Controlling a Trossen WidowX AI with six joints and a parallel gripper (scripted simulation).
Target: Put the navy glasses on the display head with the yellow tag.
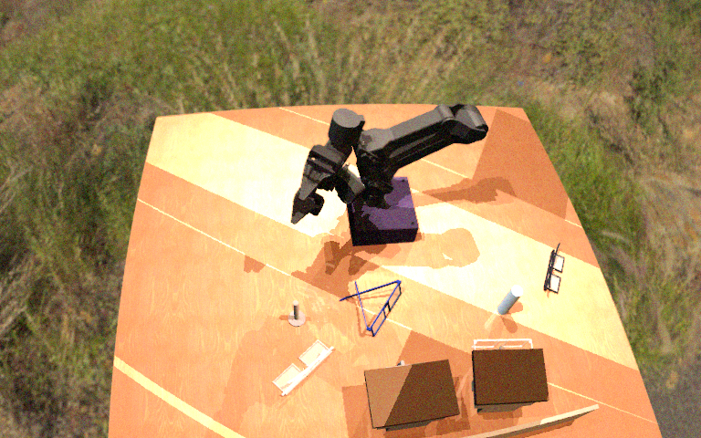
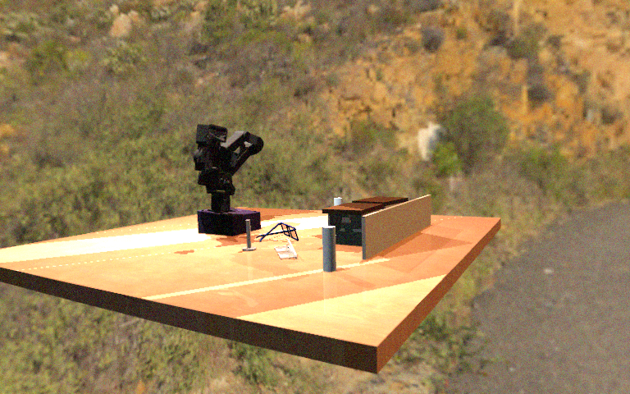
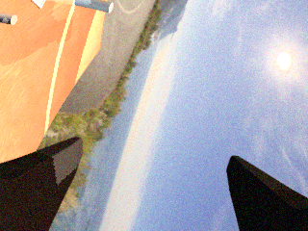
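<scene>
The display post is 24 cm below my gripper tip and 10 cm ahead of it. Also, from my gripper tip: wall panel 41 cm ahead, 35 cm to the left, 21 cm below.
</scene>
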